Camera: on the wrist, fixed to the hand. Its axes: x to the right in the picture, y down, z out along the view.
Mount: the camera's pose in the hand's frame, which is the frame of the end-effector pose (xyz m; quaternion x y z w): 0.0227 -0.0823 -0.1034 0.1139 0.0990 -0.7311 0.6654
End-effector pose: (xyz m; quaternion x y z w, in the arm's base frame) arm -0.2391 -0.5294 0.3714 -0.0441 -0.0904 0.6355 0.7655
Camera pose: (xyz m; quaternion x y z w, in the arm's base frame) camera -0.1356 -0.5177 0.2870 0.0610 0.0558 -0.1309 0.9879
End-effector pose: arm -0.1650 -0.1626 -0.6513 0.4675 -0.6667 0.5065 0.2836
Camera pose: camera -0.1090 -0.0771 -0.5645 0.7806 -0.0161 0.2519 0.5717
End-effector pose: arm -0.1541 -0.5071 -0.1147 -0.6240 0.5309 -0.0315 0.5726
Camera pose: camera -0.1596 -0.6114 -0.0307 -0.7350 -0.0498 -0.5618 0.3765
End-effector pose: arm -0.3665 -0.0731 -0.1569 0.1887 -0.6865 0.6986 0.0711
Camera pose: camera -0.3750 0.0291 -0.0705 0.5664 -0.2322 0.5097 0.6045
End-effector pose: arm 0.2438 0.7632 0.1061 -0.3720 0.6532 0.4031 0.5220
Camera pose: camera 0.2749 0.6343 0.0859 -0.7055 0.2603 -0.2246 0.6197
